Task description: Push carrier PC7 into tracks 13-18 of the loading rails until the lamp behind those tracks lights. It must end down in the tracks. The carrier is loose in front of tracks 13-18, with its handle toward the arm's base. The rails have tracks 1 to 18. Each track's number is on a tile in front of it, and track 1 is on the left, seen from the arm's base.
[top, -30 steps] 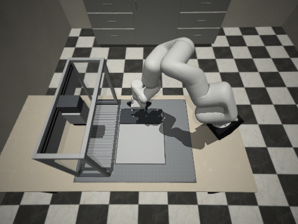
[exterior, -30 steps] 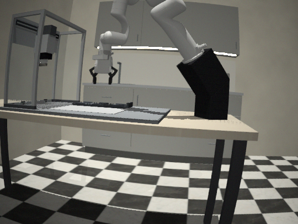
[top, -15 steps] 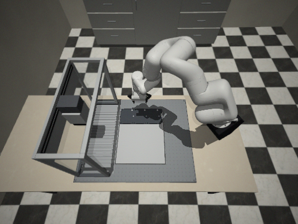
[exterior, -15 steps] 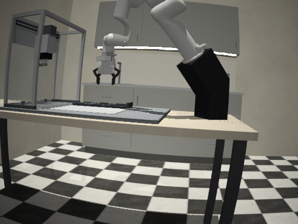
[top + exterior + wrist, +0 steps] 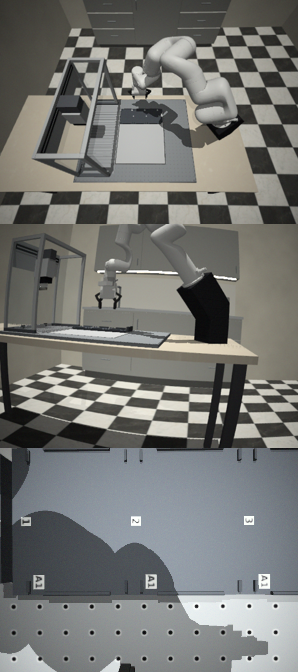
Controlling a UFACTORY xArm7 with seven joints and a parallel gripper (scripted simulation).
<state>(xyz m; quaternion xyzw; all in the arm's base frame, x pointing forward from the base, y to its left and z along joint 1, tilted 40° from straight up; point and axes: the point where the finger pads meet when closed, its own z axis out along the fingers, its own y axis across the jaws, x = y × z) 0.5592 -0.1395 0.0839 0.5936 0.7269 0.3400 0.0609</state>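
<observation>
Now: the carrier PC7 40 mm behind my hand, 100 mm to the left of it and 110 mm below it. The rest, counted from my hand: pipette head (230 mm ahead, 360 mm to the left, 220 mm above).
</observation>
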